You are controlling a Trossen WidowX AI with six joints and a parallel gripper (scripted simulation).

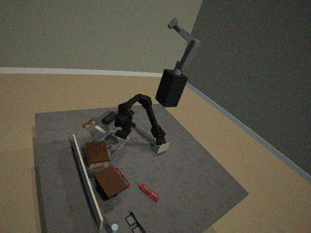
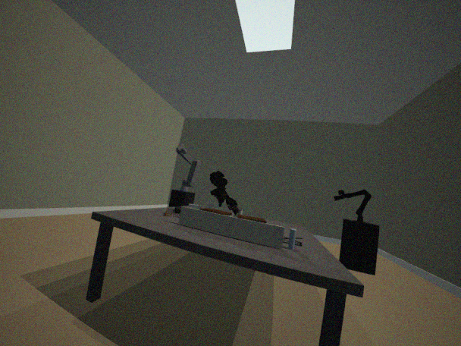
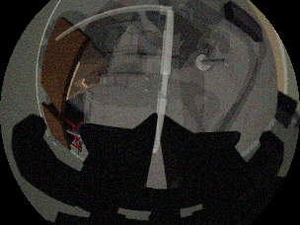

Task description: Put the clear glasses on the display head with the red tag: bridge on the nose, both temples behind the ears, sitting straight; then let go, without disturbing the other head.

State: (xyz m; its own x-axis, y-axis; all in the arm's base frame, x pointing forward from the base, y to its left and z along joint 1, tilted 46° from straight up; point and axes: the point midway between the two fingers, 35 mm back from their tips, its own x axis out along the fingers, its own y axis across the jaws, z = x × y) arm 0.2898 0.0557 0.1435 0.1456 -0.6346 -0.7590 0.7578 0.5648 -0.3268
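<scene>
Right now the brown-topped head is 18 cm ahead of my gripper tip, 7 cm to the left of it and 6 cm below it. From my gripper tip the other things lie so: pale rail (31 cm ahead, 19 cm to the left, 6 cm below); then white block (14 cm to the right, 14 cm ahead, 6 cm below); then stand (13 cm to the right, 9 cm below, 2 cm behind).
</scene>
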